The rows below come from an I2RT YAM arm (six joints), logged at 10 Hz.
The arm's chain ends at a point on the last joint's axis. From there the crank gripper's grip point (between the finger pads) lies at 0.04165 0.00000 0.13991 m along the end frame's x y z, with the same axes.
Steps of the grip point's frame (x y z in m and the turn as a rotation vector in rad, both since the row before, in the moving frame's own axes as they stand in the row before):
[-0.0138 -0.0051 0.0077 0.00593 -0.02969 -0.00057]
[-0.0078 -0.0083 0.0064 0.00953 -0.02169 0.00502]
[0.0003 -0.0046 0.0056 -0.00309 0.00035 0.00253]
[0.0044 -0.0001 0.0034 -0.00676 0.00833 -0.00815]
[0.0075 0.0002 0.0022 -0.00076 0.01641 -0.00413]
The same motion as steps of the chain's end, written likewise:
[-0.0096 -0.0042 0.0065 0.00593 -0.02969 -0.00057]
[-0.0048 -0.0072 0.0055 0.00953 -0.02169 0.00502]
[0.0003 -0.0051 0.0056 -0.00309 0.00035 0.00253]
[0.0032 -0.0007 0.0038 -0.00676 0.00833 -0.00815]
[0.0052 0.0003 0.0029 -0.00076 0.01641 -0.00413]

